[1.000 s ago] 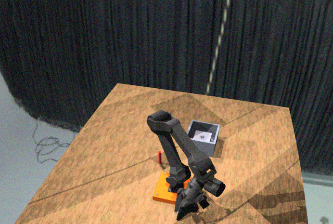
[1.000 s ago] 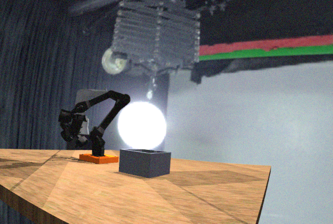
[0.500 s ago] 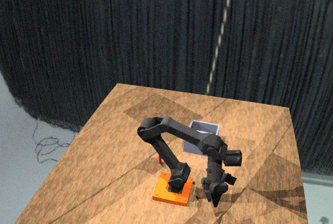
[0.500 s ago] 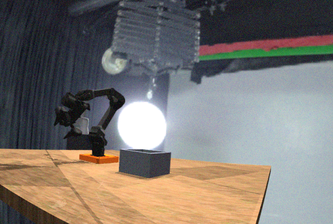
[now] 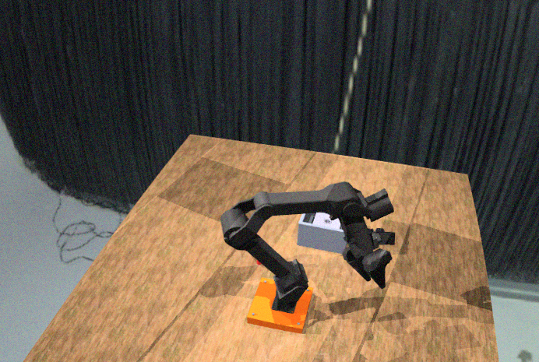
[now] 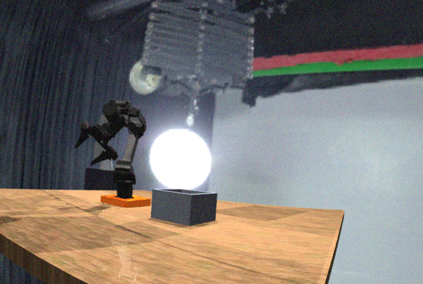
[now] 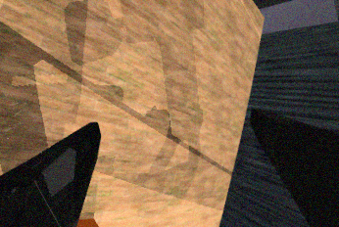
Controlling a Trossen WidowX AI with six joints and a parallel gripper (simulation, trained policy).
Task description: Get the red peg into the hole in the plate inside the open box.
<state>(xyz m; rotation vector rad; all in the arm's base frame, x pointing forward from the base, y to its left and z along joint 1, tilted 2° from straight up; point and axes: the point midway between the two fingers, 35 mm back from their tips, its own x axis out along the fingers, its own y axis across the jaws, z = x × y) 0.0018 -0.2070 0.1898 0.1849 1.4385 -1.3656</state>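
Right now the red peg is 170 mm ahead of my gripper tip, 350 mm to the left of it and 150 mm below it. From my gripper tip the other things lie so: grey box 360 mm ahead, 170 mm to the left, 160 mm below; then plate 360 mm ahead, 170 mm to the left, 140 mm below.
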